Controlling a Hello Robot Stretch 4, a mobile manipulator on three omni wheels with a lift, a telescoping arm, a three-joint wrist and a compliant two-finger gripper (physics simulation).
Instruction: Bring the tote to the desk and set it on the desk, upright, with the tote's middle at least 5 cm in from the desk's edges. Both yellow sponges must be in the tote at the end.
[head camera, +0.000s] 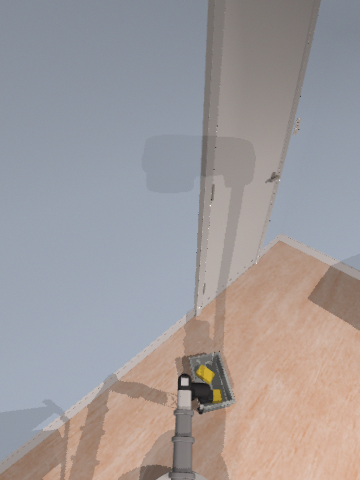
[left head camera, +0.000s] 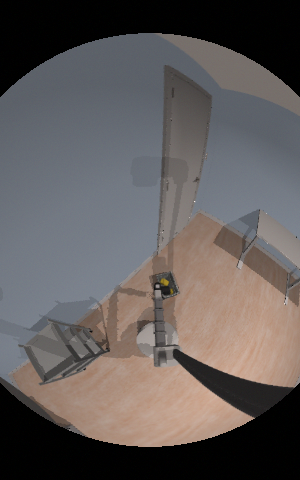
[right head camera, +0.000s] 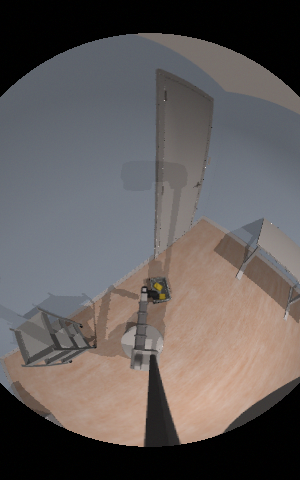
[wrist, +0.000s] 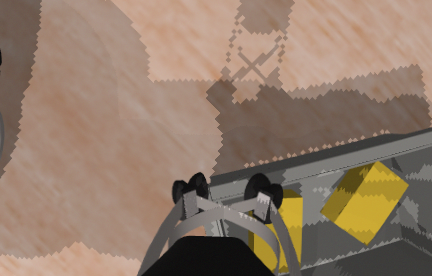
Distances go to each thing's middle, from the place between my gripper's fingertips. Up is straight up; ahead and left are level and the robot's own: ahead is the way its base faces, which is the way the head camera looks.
Scene:
Now: the grey tote (head camera: 213, 361) 14 cm ahead of my hand, 6 cm to the right of it and 6 cm below it.

